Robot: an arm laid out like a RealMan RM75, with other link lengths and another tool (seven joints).
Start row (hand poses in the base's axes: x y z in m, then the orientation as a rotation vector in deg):
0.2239 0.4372 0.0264 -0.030 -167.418 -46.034
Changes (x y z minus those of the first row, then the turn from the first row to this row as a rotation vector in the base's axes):
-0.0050 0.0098 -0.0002 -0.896 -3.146 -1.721
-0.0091 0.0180 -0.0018 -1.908 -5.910 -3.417
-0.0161 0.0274 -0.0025 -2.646 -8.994 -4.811
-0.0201 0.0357 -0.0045 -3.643 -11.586 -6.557
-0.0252 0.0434 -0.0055 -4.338 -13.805 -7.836
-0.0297 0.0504 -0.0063 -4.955 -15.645 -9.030
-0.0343 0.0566 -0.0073 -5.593 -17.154 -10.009
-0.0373 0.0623 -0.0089 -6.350 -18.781 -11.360
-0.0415 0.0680 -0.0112 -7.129 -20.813 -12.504
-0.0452 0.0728 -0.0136 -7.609 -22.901 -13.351
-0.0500 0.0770 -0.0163 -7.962 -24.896 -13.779
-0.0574 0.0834 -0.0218 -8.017 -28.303 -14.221
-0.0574 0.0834 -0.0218 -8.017 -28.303 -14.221
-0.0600 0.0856 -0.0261 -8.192 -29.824 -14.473
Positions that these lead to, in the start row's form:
0.2189 0.4470 0.0262 -1.381 -171.121 -45.692
0.2148 0.4552 0.0246 2.902 174.037 44.914
0.2078 0.4646 0.0239 3.718 171.053 43.021
0.2038 0.4729 0.0219 5.245 168.482 40.908
0.1987 0.4806 0.0209 6.190 166.271 39.357
0.1942 0.4876 0.0201 7.145 164.395 38.030
0.1896 0.4938 0.0191 7.922 162.888 36.766
0.1866 0.4995 0.0175 9.154 161.170 35.320
0.1824 0.5052 0.0152 9.905 159.144 33.772
0.1787 0.5100 0.0128 10.193 157.075 32.645
0.1739 0.5142 0.0101 9.947 155.199 31.727
0.1665 0.5206 0.0046 9.120 151.942 30.913
0.1665 0.5206 0.0046 9.120 151.942 30.913
0.1639 0.5228 0.0003 8.842 150.508 30.348

